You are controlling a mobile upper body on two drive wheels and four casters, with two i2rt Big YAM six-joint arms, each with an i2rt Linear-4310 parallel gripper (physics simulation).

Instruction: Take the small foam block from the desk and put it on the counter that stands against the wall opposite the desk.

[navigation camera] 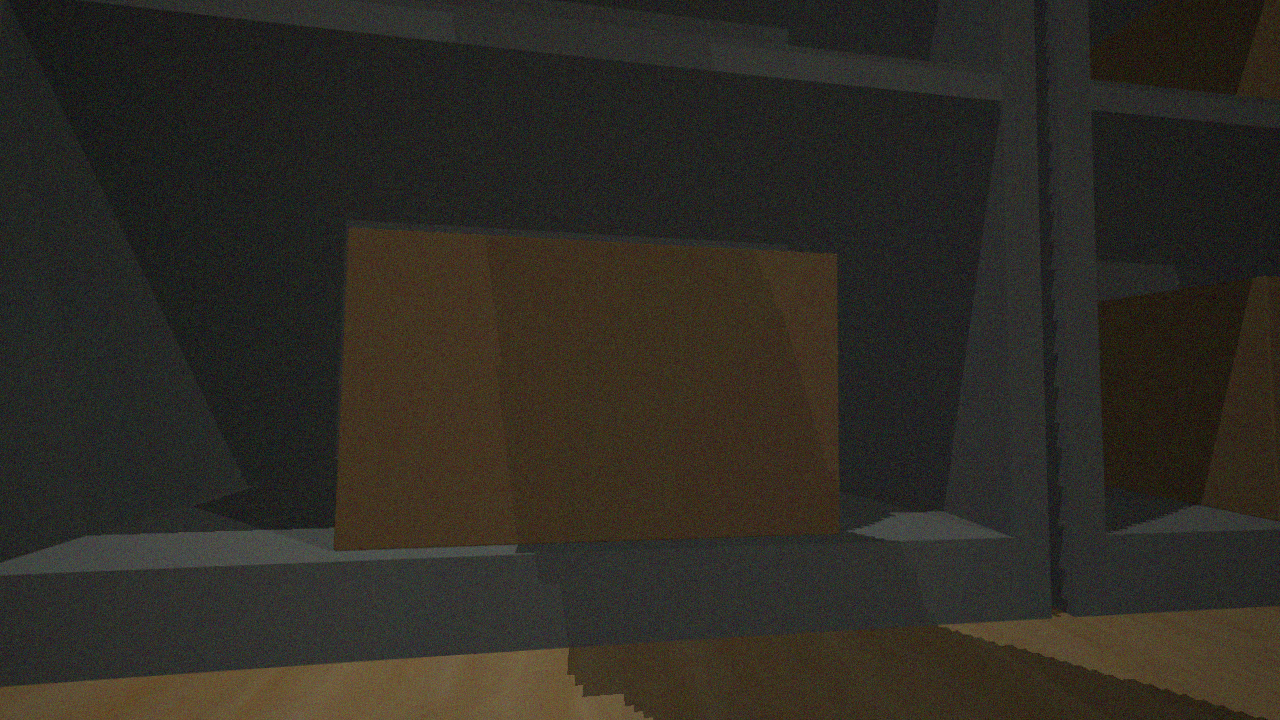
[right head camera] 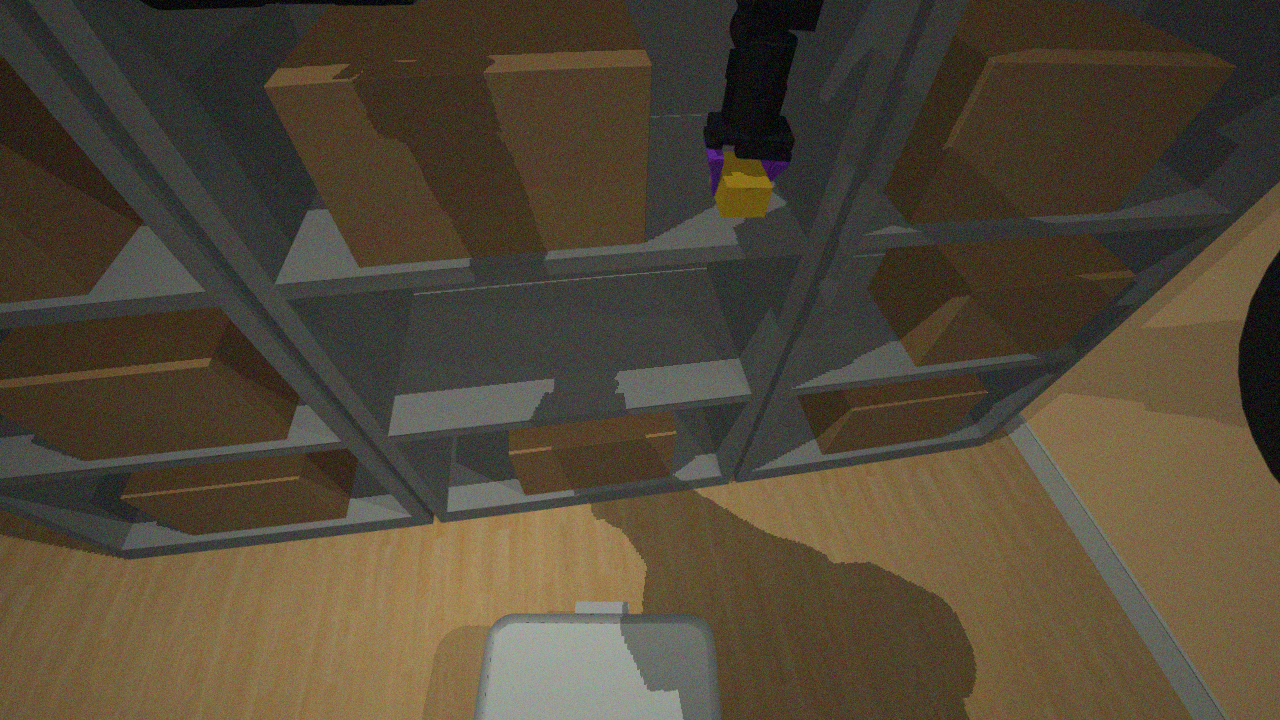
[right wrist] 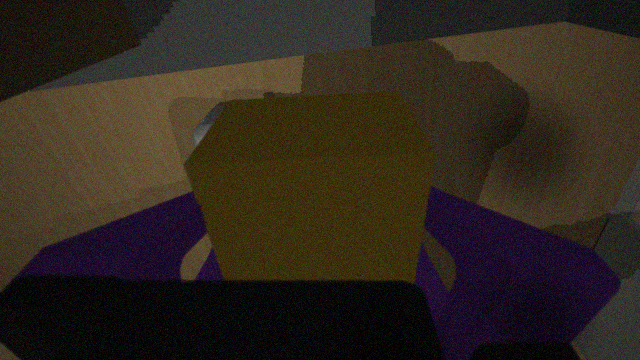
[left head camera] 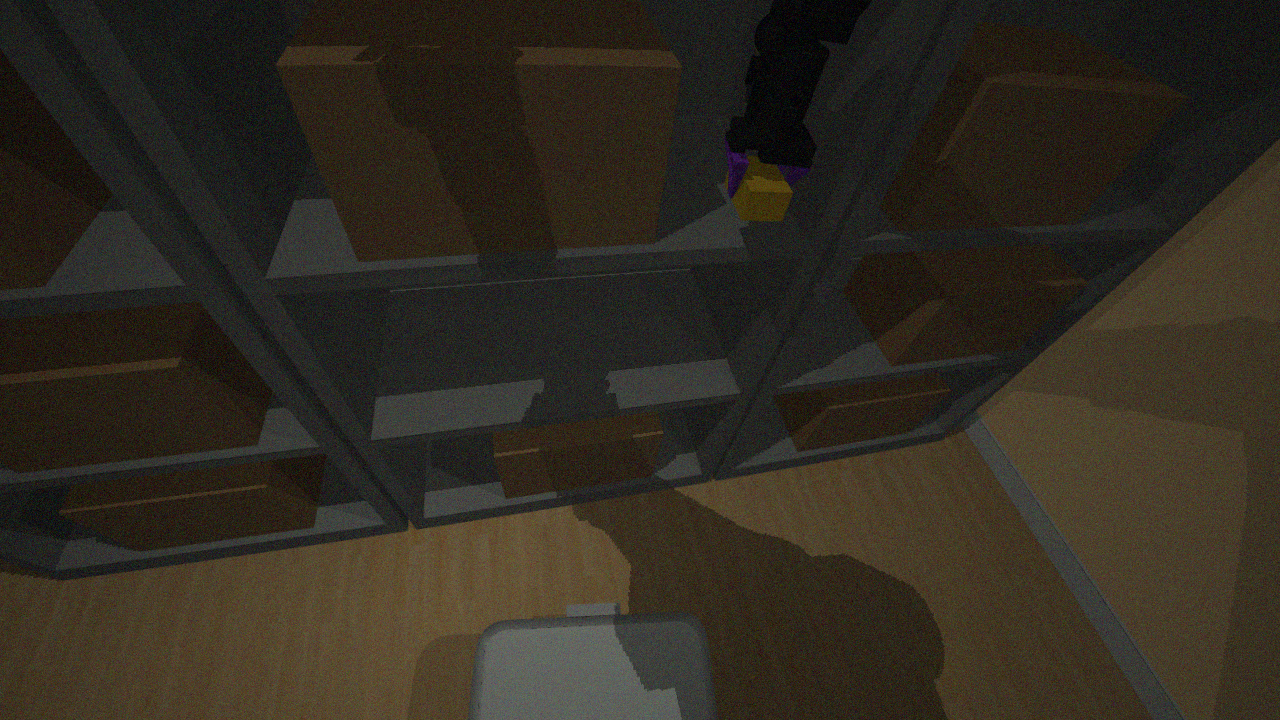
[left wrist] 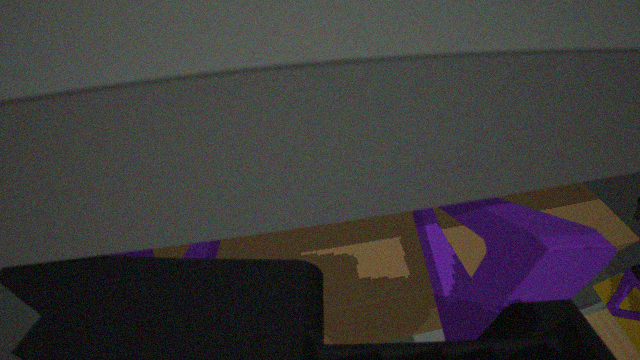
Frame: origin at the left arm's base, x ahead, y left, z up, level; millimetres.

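Seen in the pictures: right gripper, fingertip midpoint: (right wrist: 318, 181) (left wrist: 627, 308).
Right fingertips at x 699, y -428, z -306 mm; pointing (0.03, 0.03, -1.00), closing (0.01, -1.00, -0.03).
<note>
Offsets run from my right fingertips to a thing's top centre. "spot": to the spot under its first point.
The yellow foam block @(dx -9, dy -1, dz +45 mm) (left head camera: 760, 204) (right head camera: 743, 198) (left wrist: 604, 289) (right wrist: 310, 215) is held between the purple fingers of my right gripper (left head camera: 765, 173) (right head camera: 744, 171) (right wrist: 318, 181), which is shut on it. In both head views they are in front of the rack's middle bay, near its right-hand post. In the left wrist view, my left gripper (left wrist: 319, 225) is open, with no object visible between its fingers; a broad grey surface (left wrist: 300, 140) crosses the view and hides the fingertips. The left gripper does not show in the head views. The desk and the counter do not show.
A grey shelf rack (left head camera: 429, 274) (right head camera: 402, 280) (navigation camera: 1024, 358) stands close in front, holding several brown boxes, one large box @(spot: dx +13, dy +230, dz +33 mm) (left head camera: 590, 161) (right head camera: 581, 152) in the middle bay. A pale rounded base (left head camera: 572, 671) (right head camera: 572, 671) is at the bottom. A wall (left head camera: 1118, 465) is at the right.
</note>
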